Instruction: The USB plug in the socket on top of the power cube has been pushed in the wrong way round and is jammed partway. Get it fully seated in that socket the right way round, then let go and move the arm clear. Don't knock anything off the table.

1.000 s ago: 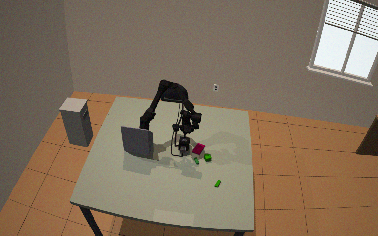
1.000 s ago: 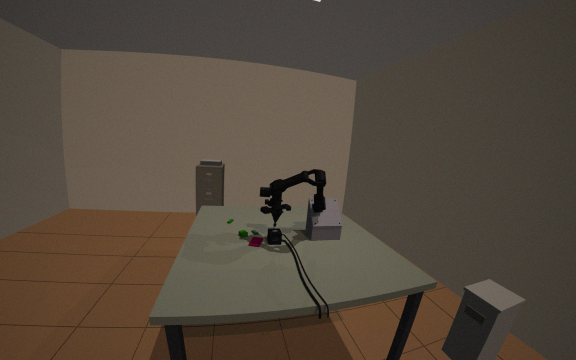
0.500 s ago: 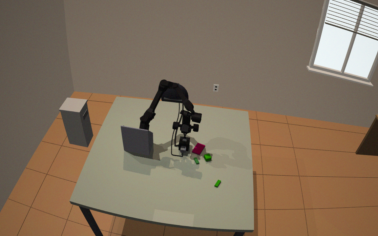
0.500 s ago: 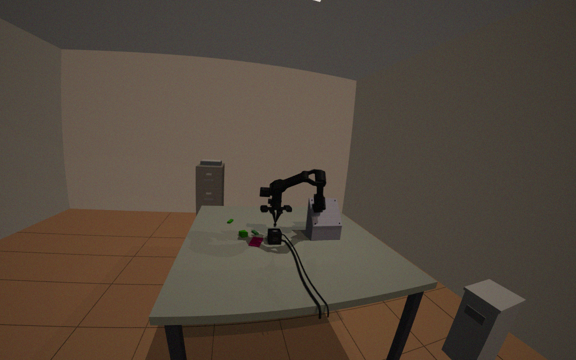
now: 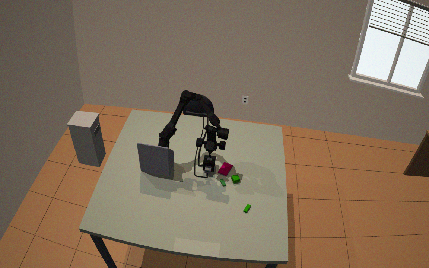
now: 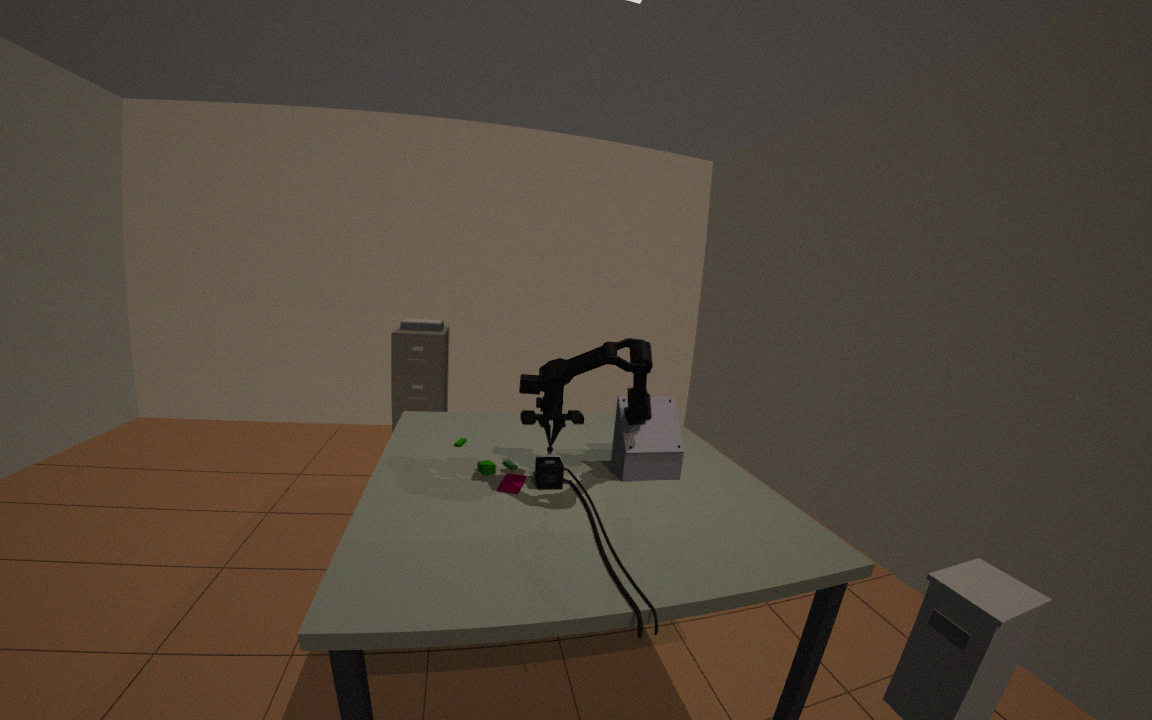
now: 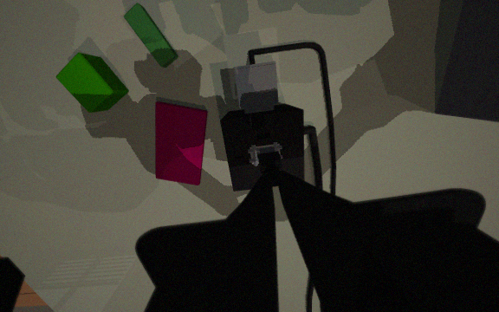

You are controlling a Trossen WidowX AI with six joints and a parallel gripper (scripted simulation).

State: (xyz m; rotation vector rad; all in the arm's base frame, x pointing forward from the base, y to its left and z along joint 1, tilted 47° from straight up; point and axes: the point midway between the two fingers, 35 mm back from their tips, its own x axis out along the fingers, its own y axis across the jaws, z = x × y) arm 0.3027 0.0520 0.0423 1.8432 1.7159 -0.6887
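My gripper tip is 20 mm above the USB plug. Also, from my gripper tip: green block 190 mm ahead, 120 mm below, 90 mm to the right; magenta flat block 130 mm below, 110 mm ahead.
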